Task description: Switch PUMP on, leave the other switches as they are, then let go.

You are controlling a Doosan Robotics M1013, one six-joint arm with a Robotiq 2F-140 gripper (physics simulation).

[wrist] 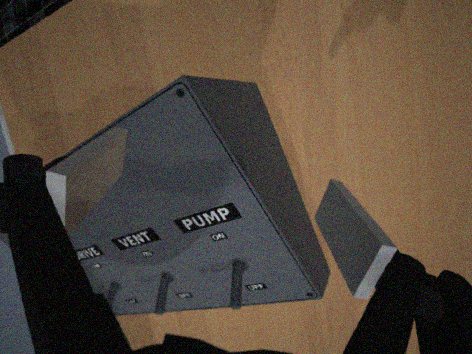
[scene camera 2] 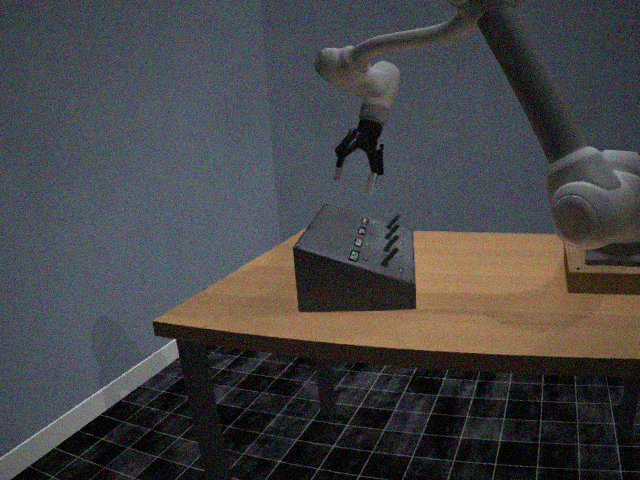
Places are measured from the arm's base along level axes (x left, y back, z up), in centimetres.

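Pixels of known places: gripper, fingertip midpoint: (wrist: 227,176) (scene camera 2: 352,186); arm's base, origin of the base link: (scene camera 2: 616,256).
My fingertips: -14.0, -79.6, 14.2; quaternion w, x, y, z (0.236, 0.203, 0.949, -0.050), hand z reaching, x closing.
For each thing: its top centre in the pictures, then the offset to it from my fingertips, as dx, dy, dz. "pt": a spot on its surface instead. Level surfaces: height alone.
- mark, surface spot: (wrist: 218,236) pt +7.5, +9.0, -9.4
- PUMP label, middle of its top: (wrist: 204,220) +8.2, +6.7, -8.2
- VENT lever, middle of its top: (wrist: 152,304) +17.2, +18.1, -7.0
- DRIVE lever, middle of its top: (wrist: 99,309) (scene camera 2: 391,234) +28.7, +21.6, -7.0
- wooden table, its level: dz -19.6
A dark sloped switch box (scene camera 2: 330,281) (wrist: 145,165) stands on the table. Its PUMP lever (scene camera 2: 393,221) (wrist: 237,286) is at the far end of the row in the scene view and leans toward its OFF mark, away from the ON mark (wrist: 218,236) below the PUMP label (wrist: 207,217). The VENT lever (wrist: 162,294) and the DRIVE lever (wrist: 113,292) also lean to the lower side; FEED is hidden in the wrist view. My gripper (scene camera 2: 354,183) (wrist: 227,176) is open and empty, above the box and apart from the levers.
The wooden table (scene camera 2: 491,320) (wrist: 390,125) carries the box near its left end. The robot's base (scene camera 2: 602,279) stands on the right of the table. A blue-grey wall (scene camera 2: 129,155) rises at the left, and dark tiled floor (scene camera 2: 413,423) lies below.
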